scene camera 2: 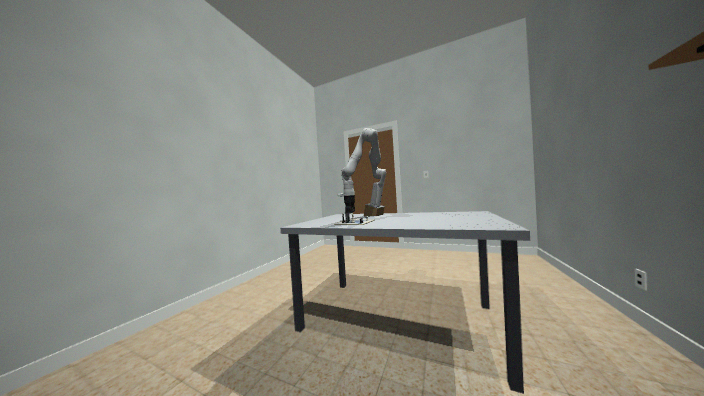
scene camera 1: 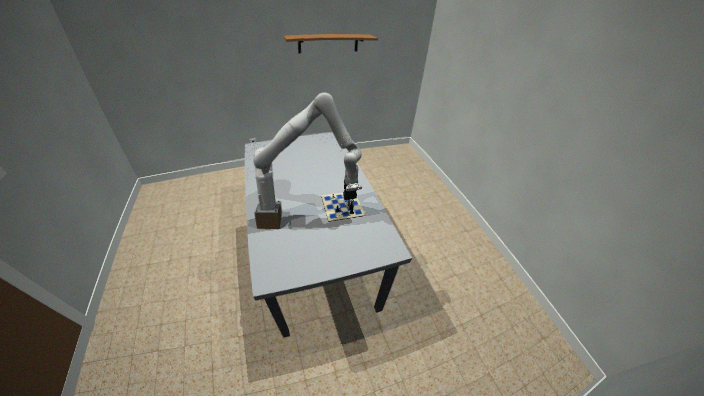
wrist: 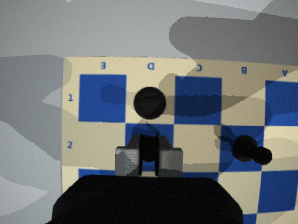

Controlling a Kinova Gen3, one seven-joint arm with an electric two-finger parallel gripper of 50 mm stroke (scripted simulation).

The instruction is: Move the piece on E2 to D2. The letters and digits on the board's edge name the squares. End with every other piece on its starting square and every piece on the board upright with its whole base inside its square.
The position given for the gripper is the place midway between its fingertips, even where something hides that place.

Observation:
In view: the gripper (wrist: 149, 149), a black piece (wrist: 245, 148) and a black piece (wrist: 149, 100).

